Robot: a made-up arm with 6 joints. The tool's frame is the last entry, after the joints. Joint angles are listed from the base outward. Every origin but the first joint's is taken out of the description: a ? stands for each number. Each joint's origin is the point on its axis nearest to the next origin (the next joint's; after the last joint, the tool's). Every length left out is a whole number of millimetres.
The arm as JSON. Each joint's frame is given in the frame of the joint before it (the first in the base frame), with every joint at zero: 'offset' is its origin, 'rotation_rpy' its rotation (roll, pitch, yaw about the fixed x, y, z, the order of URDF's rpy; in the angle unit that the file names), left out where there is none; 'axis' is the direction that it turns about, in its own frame. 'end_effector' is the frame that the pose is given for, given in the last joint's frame.
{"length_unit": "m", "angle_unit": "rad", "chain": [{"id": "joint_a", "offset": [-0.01, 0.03, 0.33], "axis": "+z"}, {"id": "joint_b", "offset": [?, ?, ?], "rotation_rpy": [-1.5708, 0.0, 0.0], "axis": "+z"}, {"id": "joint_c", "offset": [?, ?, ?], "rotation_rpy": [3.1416, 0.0, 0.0], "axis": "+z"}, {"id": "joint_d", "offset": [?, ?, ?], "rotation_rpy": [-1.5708, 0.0, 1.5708], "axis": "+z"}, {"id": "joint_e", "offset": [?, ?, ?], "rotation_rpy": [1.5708, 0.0, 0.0], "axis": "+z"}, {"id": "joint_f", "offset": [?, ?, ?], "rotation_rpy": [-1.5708, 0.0, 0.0], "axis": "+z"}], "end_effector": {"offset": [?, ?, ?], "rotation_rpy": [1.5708, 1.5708, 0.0]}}
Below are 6 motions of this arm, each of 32 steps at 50 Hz.
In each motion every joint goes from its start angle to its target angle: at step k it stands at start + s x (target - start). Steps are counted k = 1, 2, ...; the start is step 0. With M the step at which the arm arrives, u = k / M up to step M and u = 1 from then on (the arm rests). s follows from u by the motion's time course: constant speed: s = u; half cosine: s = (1 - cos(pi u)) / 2; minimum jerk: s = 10 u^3 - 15 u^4 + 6 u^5.
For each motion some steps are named. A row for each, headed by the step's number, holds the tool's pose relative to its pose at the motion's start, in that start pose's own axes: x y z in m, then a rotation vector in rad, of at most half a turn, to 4 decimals.
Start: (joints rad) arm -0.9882 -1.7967 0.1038 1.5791 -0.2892 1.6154
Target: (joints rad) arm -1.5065 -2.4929 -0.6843 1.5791 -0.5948 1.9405
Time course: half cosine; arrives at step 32
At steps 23, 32:
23: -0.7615 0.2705 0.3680 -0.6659 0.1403 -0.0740
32: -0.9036 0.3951 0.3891 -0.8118 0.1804 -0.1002

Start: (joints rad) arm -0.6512 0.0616 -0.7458 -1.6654 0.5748 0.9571
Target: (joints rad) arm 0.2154 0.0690 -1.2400 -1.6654 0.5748 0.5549
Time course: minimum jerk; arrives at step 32
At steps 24, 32:
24: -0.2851 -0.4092 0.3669 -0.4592 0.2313 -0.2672
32: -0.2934 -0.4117 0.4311 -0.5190 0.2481 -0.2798

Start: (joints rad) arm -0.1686 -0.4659 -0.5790 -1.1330 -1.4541 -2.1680
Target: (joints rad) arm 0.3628 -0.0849 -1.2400 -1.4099 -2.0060 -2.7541
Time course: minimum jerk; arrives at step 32
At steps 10, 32:
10: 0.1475 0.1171 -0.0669 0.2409 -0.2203 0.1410
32: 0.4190 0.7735 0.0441 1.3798 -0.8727 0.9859

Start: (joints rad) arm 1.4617 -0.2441 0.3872 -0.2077 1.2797 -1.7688
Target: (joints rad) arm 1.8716 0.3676 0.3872 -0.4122 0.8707 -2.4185
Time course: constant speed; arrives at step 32
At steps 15, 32:
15: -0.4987 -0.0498 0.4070 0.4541 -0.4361 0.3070
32: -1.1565 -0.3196 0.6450 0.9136 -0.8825 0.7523

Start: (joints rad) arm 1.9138 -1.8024 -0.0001 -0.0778 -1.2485 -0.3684
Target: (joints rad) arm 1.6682 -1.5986 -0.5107 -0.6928 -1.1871 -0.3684
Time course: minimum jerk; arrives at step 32
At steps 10, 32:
10: 0.1779 -0.0400 -0.0273 0.0308 0.0139 -0.1312
32: 0.7977 -0.4382 0.0776 0.3949 -0.0105 -0.6262

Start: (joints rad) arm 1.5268 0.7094 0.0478 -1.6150 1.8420 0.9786
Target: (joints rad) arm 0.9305 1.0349 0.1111 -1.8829 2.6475 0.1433
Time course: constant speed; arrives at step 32
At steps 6, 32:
6: 0.1450 -0.1001 -0.0347 0.0740 -0.2502 0.0716
32: 0.7557 -0.5464 0.0482 0.1117 -1.0207 0.7893

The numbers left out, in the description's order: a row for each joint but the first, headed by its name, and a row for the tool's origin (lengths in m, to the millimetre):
joint_b: 0.02 -0.03 0.0
joint_c: 0.01 -1.1 0.0
joint_d: 1.2 0.01 0.0
joint_e: 0.01 -0.29 0.0
joint_f: -0.01 0.01 0.0
tool: 0.01 0.01 0.0

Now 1 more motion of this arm.
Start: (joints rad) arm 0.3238 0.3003 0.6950 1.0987 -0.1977 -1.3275
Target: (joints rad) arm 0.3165 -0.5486 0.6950 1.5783 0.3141 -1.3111
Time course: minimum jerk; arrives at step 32
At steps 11, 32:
11: -0.2820 0.3245 -0.0554 -0.0868 0.1398 0.2301
32: -1.5956 0.9319 -0.0767 -0.5278 0.4389 0.9624

